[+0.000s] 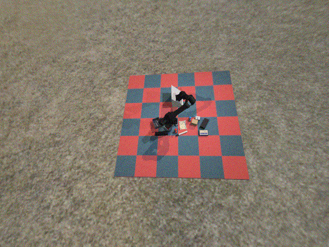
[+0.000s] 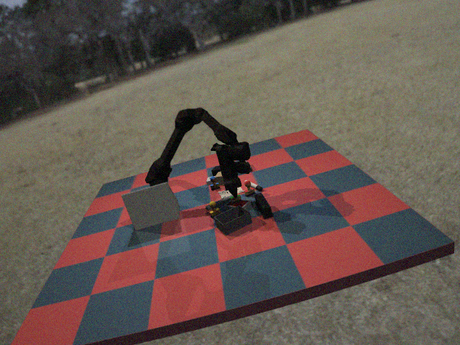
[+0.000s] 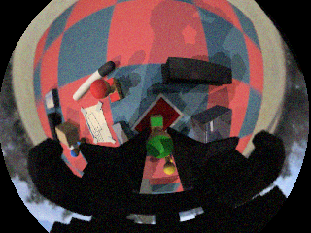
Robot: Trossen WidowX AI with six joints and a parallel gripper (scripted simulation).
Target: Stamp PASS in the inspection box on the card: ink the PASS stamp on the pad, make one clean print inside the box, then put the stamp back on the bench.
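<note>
My gripper tip is now 4 cm above the ink pad. Round my gripper tip: yellow-knobbed stamp (10 cm behind, 3 cm below, 2 cm to the right); red-knobbed stamp (7 cm to the left, 7 cm ahead, 3 cm below); long black block (9 cm to the right, 8 cm ahead, 3 cm below).
</note>
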